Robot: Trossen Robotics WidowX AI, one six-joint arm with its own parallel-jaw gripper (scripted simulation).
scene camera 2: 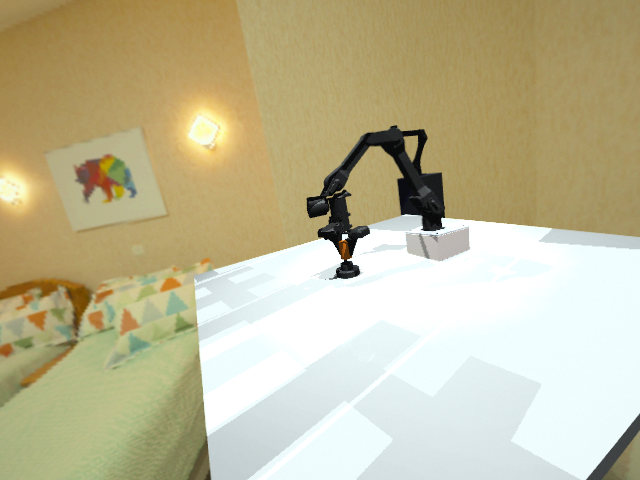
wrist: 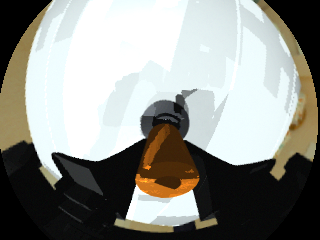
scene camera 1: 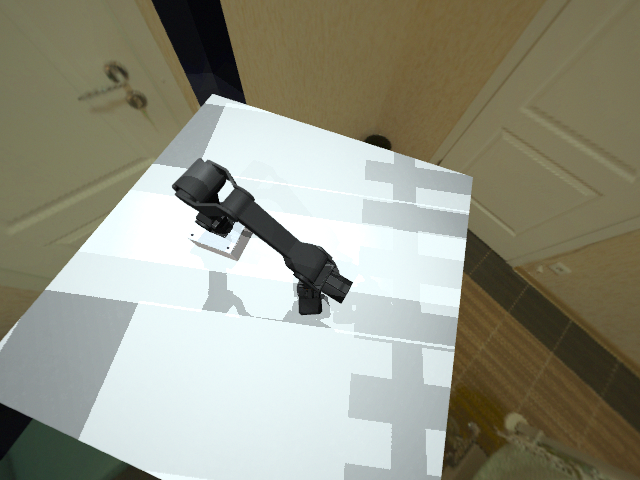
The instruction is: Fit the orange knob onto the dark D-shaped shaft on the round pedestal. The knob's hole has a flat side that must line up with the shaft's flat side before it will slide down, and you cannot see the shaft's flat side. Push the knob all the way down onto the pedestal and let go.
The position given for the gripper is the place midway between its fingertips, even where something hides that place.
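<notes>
The gripper is visible in scene camera 2 (scene camera 2: pixel 346 255) and in the wrist view (wrist: pixel 164 142). The wrist view also shows a dark round pedestal (wrist: pixel 164 111) and an orange knob (wrist: pixel 166 169).
</notes>
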